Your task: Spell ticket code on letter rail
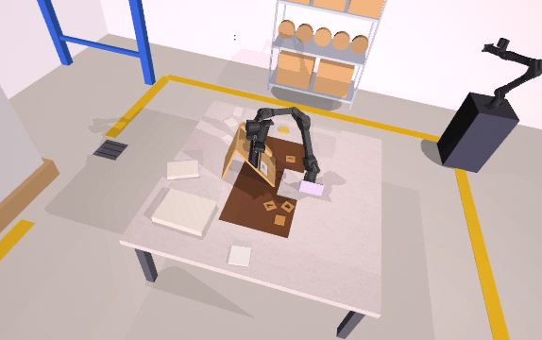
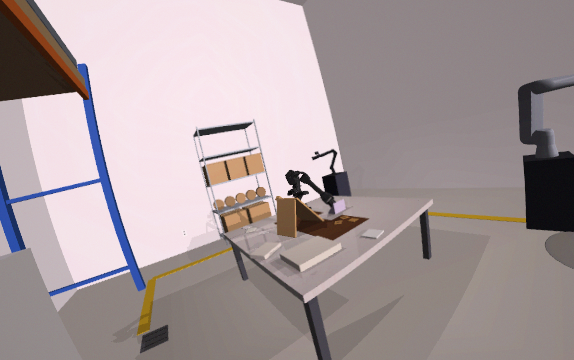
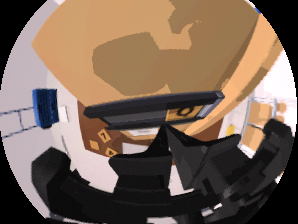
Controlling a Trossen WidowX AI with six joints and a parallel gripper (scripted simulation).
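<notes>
The tan letter tile lies 24 cm to the left of my gripper tip, 18 cm below it and 14 cm behind it. Also, from my gripper tip: ticket 9 cm below, 5 cm behind, 4 cm to the left; then cream box 41 cm to the left, 29 cm ahead, 16 cm below; then brown mat 18 cm below, 14 cm behind, 3 cm to the left.
</notes>
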